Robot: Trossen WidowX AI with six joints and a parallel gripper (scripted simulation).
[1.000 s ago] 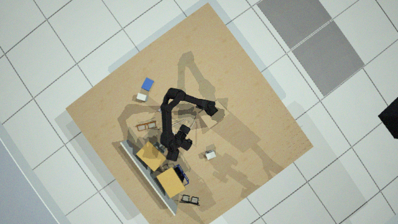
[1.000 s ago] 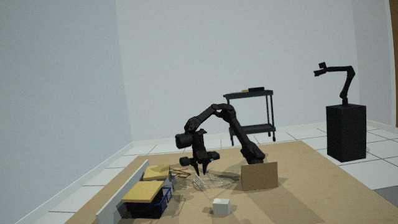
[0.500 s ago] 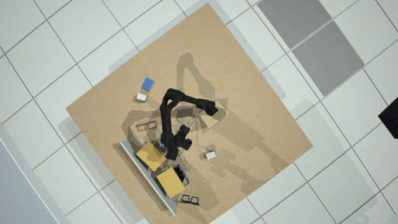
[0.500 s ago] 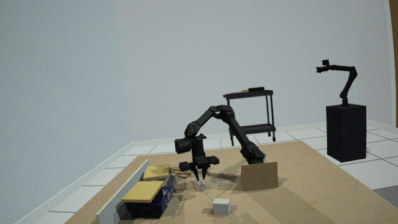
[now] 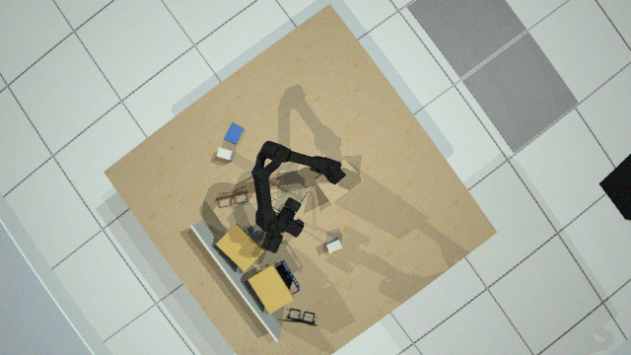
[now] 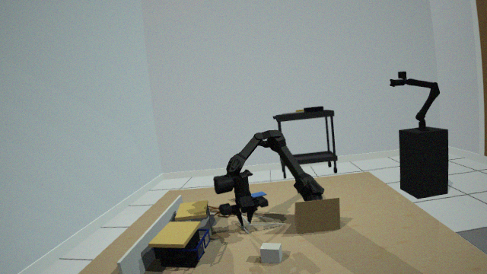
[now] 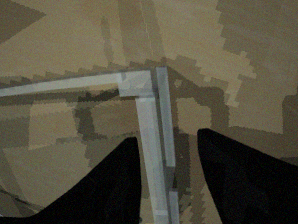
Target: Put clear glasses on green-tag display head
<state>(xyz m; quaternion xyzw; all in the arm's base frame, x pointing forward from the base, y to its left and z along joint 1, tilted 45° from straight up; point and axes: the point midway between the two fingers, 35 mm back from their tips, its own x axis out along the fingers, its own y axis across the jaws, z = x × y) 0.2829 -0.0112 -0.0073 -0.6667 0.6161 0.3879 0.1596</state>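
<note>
My gripper tip is now 20 mm past the grey post and 230 mm to the left of it. Also, from my gripper tip: grey board: 330 mm ahead, 70 mm to the left, 30 mm above; blue tag: 60 mm behind, 440 mm to the right, 20 mm below; display head: 180 mm ahead, 30 mm to the right, 30 mm above.
</note>
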